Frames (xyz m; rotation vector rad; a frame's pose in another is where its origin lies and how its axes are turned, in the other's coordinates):
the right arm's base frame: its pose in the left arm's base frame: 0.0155 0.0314 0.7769 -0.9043 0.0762 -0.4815
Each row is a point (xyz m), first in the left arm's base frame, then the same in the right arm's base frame.
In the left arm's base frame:
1: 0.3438 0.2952 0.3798
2: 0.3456 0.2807 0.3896
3: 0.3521 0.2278 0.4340
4: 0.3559 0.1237 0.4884
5: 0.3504 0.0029 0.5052
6: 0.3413 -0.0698 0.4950
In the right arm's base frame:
1: 0.1246 0.5643 0.0331
2: 0.1338 0.5499 0.0290
3: 0.1685 0.4906 0.0194
4: 0.2243 0.3960 -0.0224
5: 0.2739 0.3182 -0.1023
6: 0.2959 0.2849 -0.1646

